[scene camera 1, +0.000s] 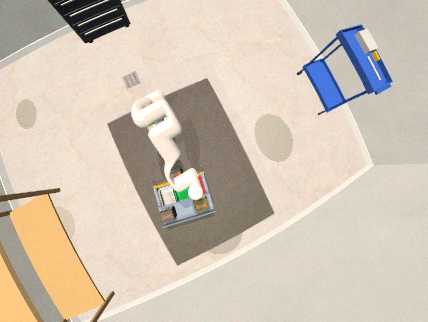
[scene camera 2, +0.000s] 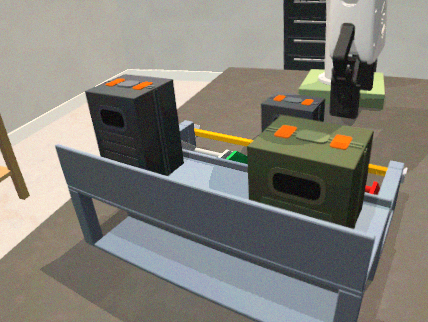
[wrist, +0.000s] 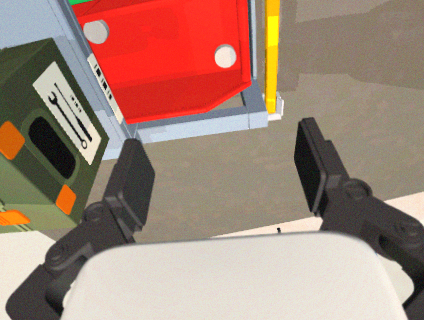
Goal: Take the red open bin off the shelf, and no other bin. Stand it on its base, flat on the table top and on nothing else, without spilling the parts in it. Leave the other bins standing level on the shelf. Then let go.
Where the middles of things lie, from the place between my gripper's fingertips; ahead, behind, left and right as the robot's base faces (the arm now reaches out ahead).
The red bin (wrist: 157,66) is 5 cm ahead of my hand, 1 cm to the right of it and 14 cm below it. From my hand the other things lie so: olive case (scene camera 2: 318,169) 15 cm ahead, 1 cm to the right, 3 cm below; black case (scene camera 2: 135,120) 14 cm ahead, 24 cm to the right, 2 cm below.
